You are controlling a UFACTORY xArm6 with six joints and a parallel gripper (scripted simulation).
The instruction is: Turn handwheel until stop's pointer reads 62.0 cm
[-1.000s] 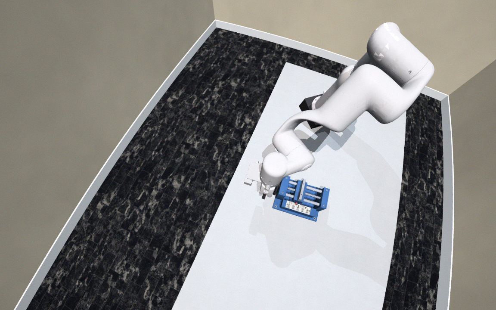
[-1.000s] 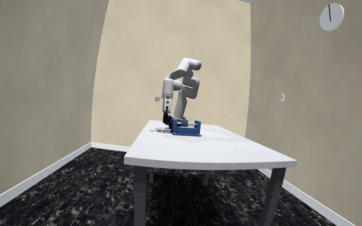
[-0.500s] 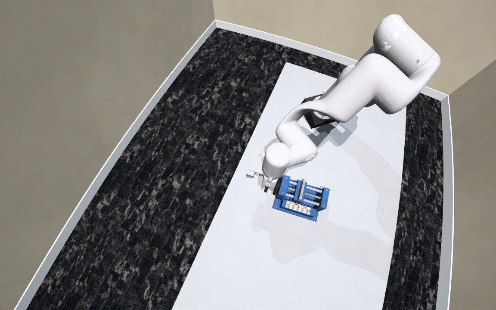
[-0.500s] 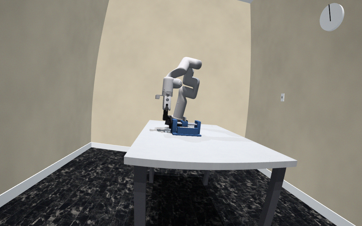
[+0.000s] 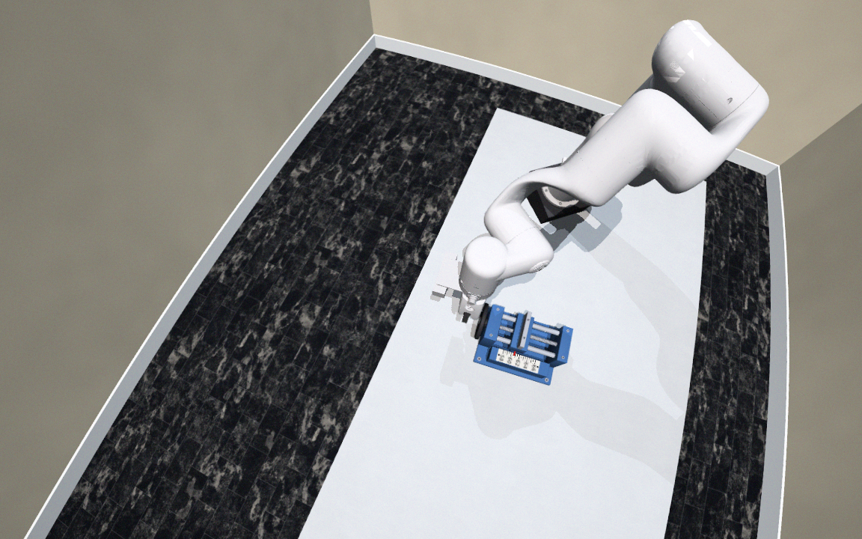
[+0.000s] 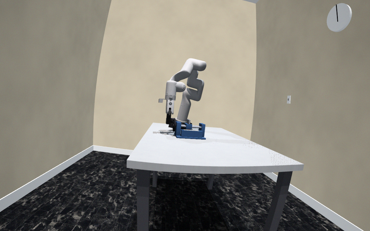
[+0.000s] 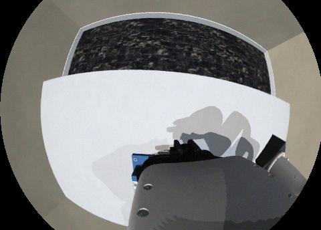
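Now: hand 10 mm short of the handwheel, 20 mm to the right of it and 10 mm above it. Round my hand: stop: 50 mm ahead, 140 mm to the left, 10 mm below.
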